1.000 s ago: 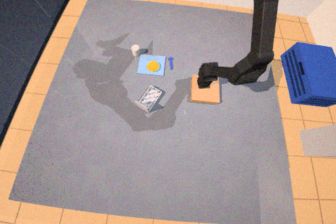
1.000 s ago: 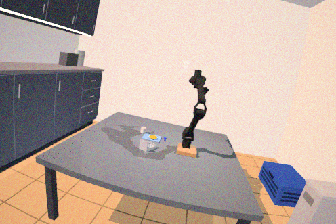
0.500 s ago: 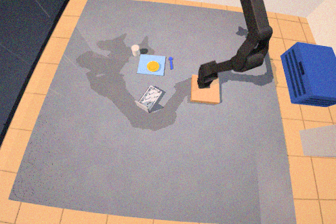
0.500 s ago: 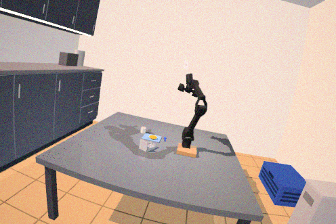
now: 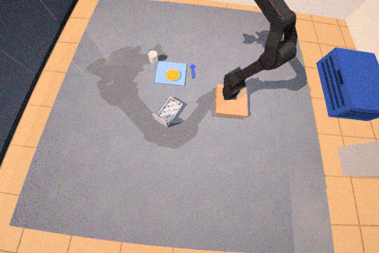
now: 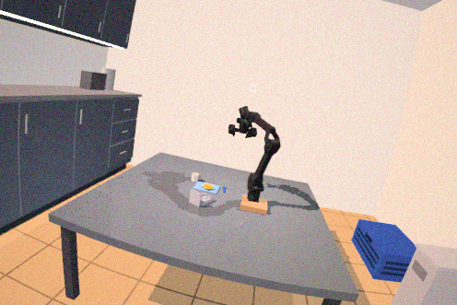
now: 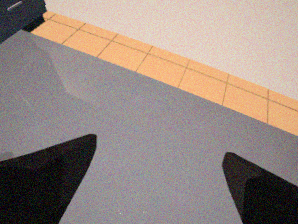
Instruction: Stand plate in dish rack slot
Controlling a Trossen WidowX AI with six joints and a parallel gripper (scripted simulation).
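My gripper tip is now 15 cm short of the yellow plate, 20 cm to the right of it and 32 cm above it. Also, from my gripper tip: blue spoon 4 cm ahead, 16 cm to the left, 33 cm below; then light blue mat 16 cm ahead, 18 cm to the left, 33 cm below; then white cup 25 cm ahead, 9 cm to the left, 31 cm below.
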